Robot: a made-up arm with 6 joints.
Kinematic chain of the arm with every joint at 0, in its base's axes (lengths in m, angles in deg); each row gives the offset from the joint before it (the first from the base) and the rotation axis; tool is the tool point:
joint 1: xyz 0 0 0.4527 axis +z
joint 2: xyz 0 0 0 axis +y
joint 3: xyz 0 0 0.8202 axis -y
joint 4: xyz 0 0 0 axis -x
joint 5: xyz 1.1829 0 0 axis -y
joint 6: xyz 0 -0.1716 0 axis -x
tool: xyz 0 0 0
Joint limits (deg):
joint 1: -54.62..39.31
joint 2: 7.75..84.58
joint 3: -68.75..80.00
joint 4: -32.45..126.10
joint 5: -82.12..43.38
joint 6: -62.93..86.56
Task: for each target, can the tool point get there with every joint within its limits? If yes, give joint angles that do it. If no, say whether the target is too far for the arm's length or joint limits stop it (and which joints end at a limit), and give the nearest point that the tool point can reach.
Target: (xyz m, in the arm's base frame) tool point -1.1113 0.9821 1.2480
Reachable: no: joint limits stop it (at a limit: joint 1, joint 2, joint 3, joint 4) | nearest point -0.2813 0.1460 0.0815 | short by 1.658 m
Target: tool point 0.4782 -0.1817 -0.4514
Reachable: yes | joints -18.15 71.46 -39.61 82.07 28.93 49.01
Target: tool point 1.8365 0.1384 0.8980
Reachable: yes | joints 5.84 52.21 41.55 73.33 -35.91 7.30
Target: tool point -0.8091 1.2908 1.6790
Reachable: no: joint limits stop it (at a limit: joint 1, joint 2, joint 4) | nearest point 0.1989 0.2935 2.4341 | short by 1.606 m
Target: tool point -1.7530 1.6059 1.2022
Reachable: no: too far | nearest point -0.2813 0.1460 0.0815 | short by 2.357 m
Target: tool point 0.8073 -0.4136 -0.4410
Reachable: yes | joints -17.61 69.63 -18.32 29.07 29.08 -48.23
